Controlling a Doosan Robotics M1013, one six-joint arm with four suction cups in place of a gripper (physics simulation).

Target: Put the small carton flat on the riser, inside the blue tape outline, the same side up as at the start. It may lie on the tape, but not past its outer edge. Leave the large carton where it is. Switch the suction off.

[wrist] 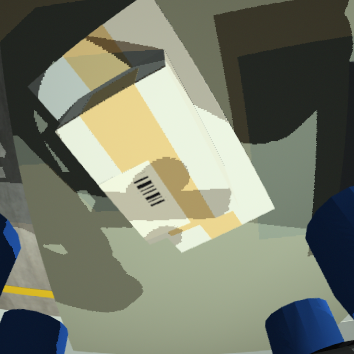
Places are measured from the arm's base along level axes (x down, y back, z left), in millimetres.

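Pixels of known places: end effector, tool point: (165, 291).
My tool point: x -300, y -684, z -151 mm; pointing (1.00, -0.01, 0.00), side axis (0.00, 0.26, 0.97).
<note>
Behind a point stands the place of what it marks.
The small carton (170, 115) @[x -172, y -659, z -149 mm] is white with a tan tape stripe, a barcode label and a dark grey end face. It appears to lie on top of the large carton (250, 185) @[x -97, y -752, z -19 mm], turned at a similar slant, left of the middle of the wrist view. The large carton is also white with tan tape and shows beyond the small one's upper end and along its right side. My gripper (170, 292) @[x -300, y -684, z -151 mm] shows as four blue suction cups along the lower left and lower right edges. No carton is on the cups, so it is open. The riser's blue tape outline does not show.
The cartons rest on a pale green table top (200, 300) @[x 4, y -1177, z 72 mm]. Dark shadows fall around them and at the upper right. A yellow line (30, 291) runs across the grey floor at the lower left, beyond the table's left edge.
</note>
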